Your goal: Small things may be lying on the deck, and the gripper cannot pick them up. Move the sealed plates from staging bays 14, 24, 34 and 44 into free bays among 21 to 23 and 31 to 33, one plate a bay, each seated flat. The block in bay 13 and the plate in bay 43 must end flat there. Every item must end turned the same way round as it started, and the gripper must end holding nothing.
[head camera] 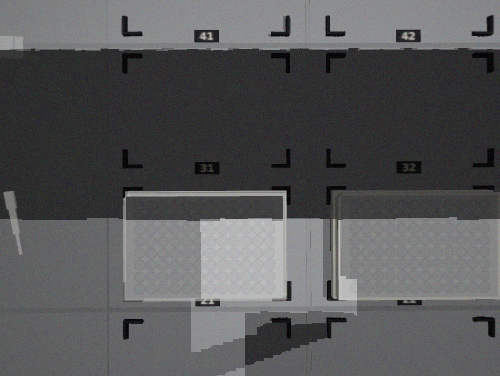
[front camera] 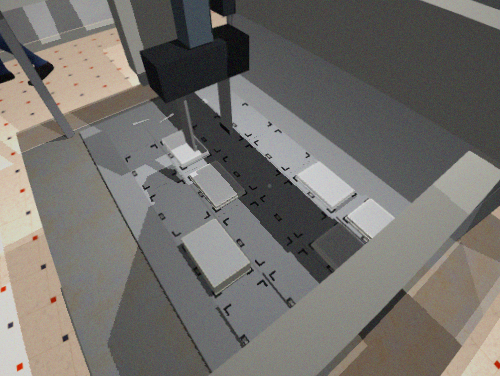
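Pixels of known places: gripper, between the fingertips: (front camera: 209,137); robot's base, origin of its link: (front camera: 126,159).
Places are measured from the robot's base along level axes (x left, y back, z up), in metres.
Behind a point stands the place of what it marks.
My gripper (front camera: 211,141) {y -0.228, x 0.150, z 0.160 m} is open and holds nothing; in the front view its jaws hang over the far part of the deck, one in front of the plate in bay 21. That sealed plate (front camera: 185,155) {y -0.102, x 0.132, z 0.014 m} (head camera: 165,255) {y -0.034, x 0.144, z 0.014 m} lies flat, partly in bright light. A second sealed plate (front camera: 215,185) {y -0.237, x 0.142, z 0.014 m} (head camera: 415,255) {y -0.225, x 0.143, z 0.014 m} lies flat in bay 22. The pale block (front camera: 216,252) {y -0.399, x 0.043, z 0.042 m} sits flat in bay 13. The white plate (front camera: 325,184) {y -0.397, x 0.360, z 0.014 m} lies flat in bay 43. A sealed plate (front camera: 371,218) {y -0.532, x 0.361, z 0.029 m} is in bay 44, another (front camera: 337,245) {y -0.530, x 0.252, z 0.029 m} in shadow in bay 34; the near bar partly hides both.
Thin pale tips (front camera: 141,121) {y 0.121, x 0.097, z 0.005 m} (front camera: 166,117) {y 0.089, x 0.167, z 0.006 m} lie beyond the plates; one tip (head camera: 13,220) {y 0.088, x 0.170, z 0.005 m} also shows at the left of the head view. A small round thing (front camera: 269,186) {y -0.312, x 0.252, z 0.002 m} lies on the dark strip. The near frame bar (front camera: 360,250) {y -0.607, x 0.050, z 0.400 m} crosses the front view.
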